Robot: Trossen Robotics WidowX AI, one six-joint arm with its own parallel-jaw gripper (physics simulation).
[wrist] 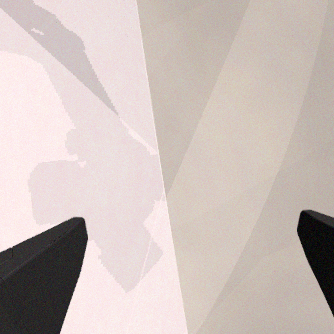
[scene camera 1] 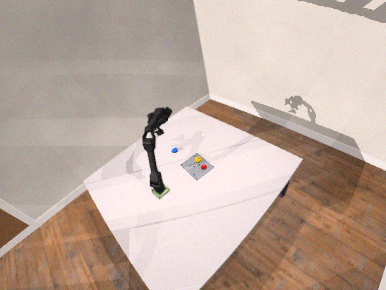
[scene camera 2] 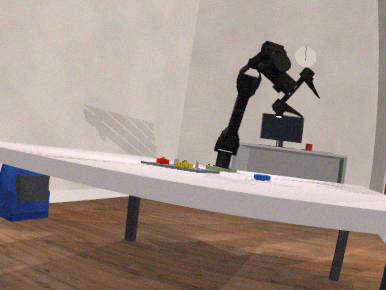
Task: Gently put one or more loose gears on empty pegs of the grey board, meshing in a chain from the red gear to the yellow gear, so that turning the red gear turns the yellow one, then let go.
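Frame: origin at the arm's base, x ahead, y left, z up, level; metres.
Seen in the pictures: gripper, between the fingertips: [wrist: 195, 227] [scene camera 2: 311, 107]; arm's base, origin of its link: [scene camera 1: 160, 189] [scene camera 2: 221, 167].
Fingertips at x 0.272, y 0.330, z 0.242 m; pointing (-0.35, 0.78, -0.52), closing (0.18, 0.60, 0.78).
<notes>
Pixels of each thing's middle, then the offset from my fingertips to it. Level surfaces: height alone.
- grey board, middle of its body: [scene camera 2: 181, 164] [scene camera 1: 196, 164] dx +0.048, dy -0.402, dz -0.240 m
- red gear, middle of its body: [scene camera 2: 162, 160] [scene camera 1: 203, 166] dx +0.063, dy -0.462, dz -0.239 m
- yellow gear, middle of its body: [scene camera 2: 184, 164] [scene camera 1: 198, 159] dx +0.093, dy -0.377, dz -0.239 m
- loose blue gear, middle of its body: [scene camera 2: 262, 177] [scene camera 1: 174, 150] dx +0.067, dy -0.133, dz -0.247 m
- white table, height of its surface: dz -0.256 m
The grey board [scene camera 1: 198, 175] [scene camera 2: 206, 171] lies flat on the table and bears small pegs. The red gear [scene camera 1: 204, 167] [scene camera 2: 162, 160] and the yellow gear [scene camera 1: 198, 159] [scene camera 2: 184, 164] sit on it, with a gap between them. A loose blue gear [scene camera 1: 174, 150] [scene camera 2: 262, 177] lies flat on the table beside the board, apart from it. My gripper [scene camera 2: 310, 107] [wrist: 195, 227] is open and empty, high above the table and well away from the blue gear. In scene camera 1 its fingers are hard to make out. No gear shows in the wrist view.
The arm stands on a green base plate [scene camera 1: 160, 194] [scene camera 2: 228, 170] beside the board. The white table [scene camera 1: 240, 200] [scene camera 2: 75, 162] ends at an edge that shows in the wrist view. A cabinet [scene camera 2: 310, 166] with a monitor [scene camera 2: 282, 127] and a red cup [scene camera 2: 309, 147] stands behind.
</notes>
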